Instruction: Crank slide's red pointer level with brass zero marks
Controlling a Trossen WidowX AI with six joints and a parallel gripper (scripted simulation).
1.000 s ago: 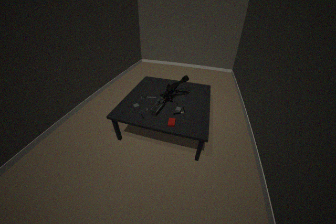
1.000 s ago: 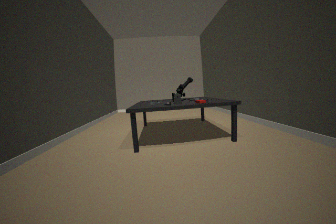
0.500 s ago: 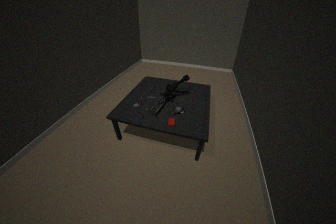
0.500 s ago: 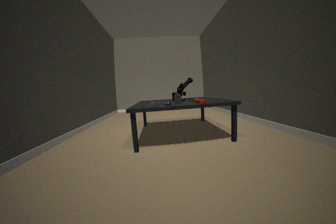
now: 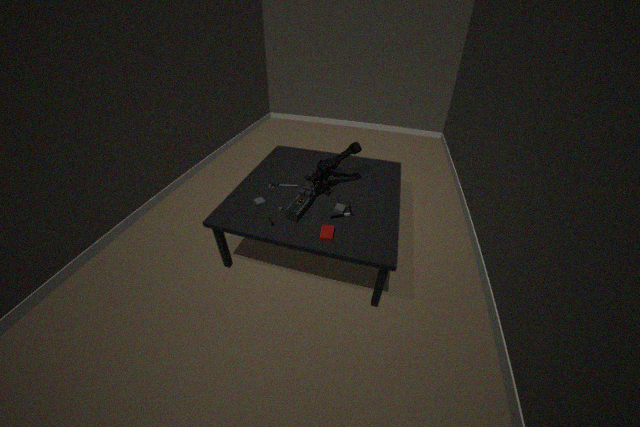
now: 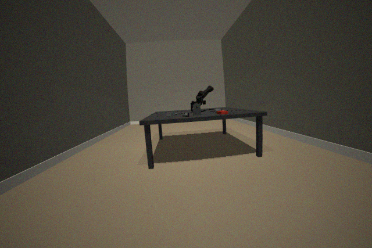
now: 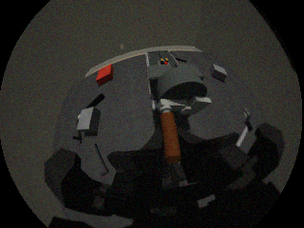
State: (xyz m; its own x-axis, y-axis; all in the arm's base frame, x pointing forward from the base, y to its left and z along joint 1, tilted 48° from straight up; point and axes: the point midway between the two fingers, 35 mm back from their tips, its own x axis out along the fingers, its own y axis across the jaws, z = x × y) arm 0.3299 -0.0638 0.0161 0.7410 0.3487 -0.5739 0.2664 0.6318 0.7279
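My gripper tip is now 130 mm short of the red pointer, 70 mm to the left of it and 10 mm below it. From my gripper tip the other things lie so: crank handle (30 mm above, 20 mm behind).
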